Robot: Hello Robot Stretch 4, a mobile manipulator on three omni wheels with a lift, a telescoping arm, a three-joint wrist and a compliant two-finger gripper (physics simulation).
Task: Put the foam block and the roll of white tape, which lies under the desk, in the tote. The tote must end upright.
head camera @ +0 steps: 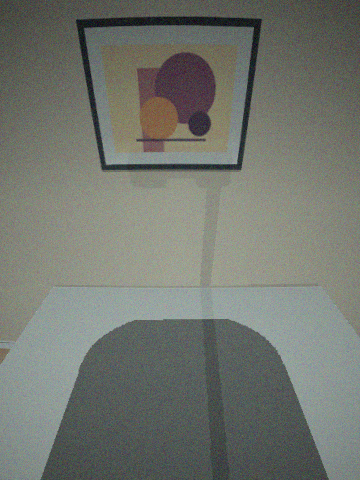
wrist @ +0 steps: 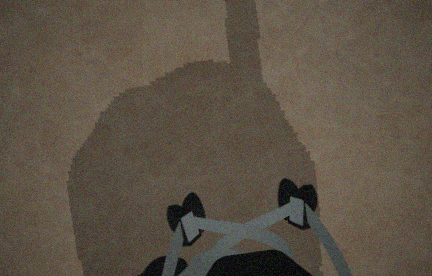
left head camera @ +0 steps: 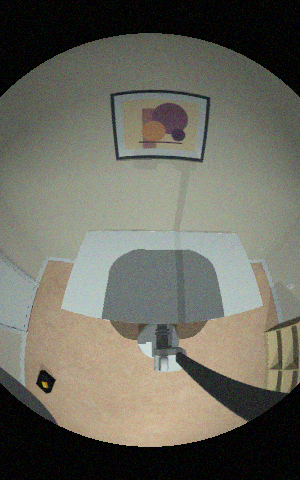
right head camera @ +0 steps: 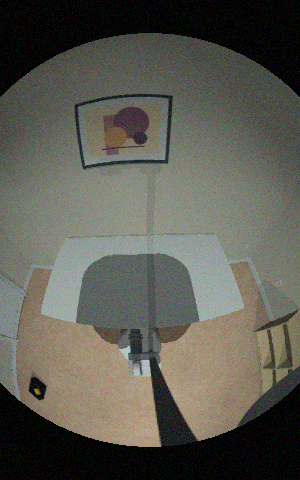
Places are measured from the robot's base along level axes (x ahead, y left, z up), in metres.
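Pixels of known places: gripper, between the fingertips: point(wrist: 240, 201).
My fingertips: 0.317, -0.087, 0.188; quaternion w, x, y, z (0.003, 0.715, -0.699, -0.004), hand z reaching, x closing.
Behind a point stands the place of what it marks, as x, y, z.
The white desk point(head camera: 25, 400) @[0.364, 0.538, 0.692] point(left head camera: 87, 290) @[0.329, 0.519, 0.692] point(right head camera: 62, 295) @[0.333, 0.527, 0.692] stands against the wall, with a large grey shadow on its top. My gripper point(wrist: 240, 201) @[0.317, -0.087, 0.188] is open in the wrist view, its two dark fingertips apart over shadowed brown floor, with nothing between them. The desk top hides it in the head views, where my arm runs in under the front edge. A small black box point(left head camera: 40, 376) @[-0.948, 1.476, 0.013] point(right head camera: 33, 383), which looks like the tote, stands on the floor at the lower left. A yellow piece point(left head camera: 45, 384) @[-1.043, 1.390, 0.009] point(right head camera: 37, 391), perhaps the foam block, shows inside it. The white tape does not show in any view.
A wooden shelf unit point(left head camera: 270, 350) @[-0.557, -1.516, 0.051] point(right head camera: 260, 350) @[-0.554, -1.485, 0.051] stands at the right. A pale cabinet or door point(left head camera: 12, 305) @[-0.051, 1.871, 0.351] point(right head camera: 7, 312) @[0.005, 1.871, 0.236] is at the left. A framed picture point(head camera: 170, 167) @[0.917, 0.027, 1.334] hangs above the desk. My base and mast are close in front of the desk.
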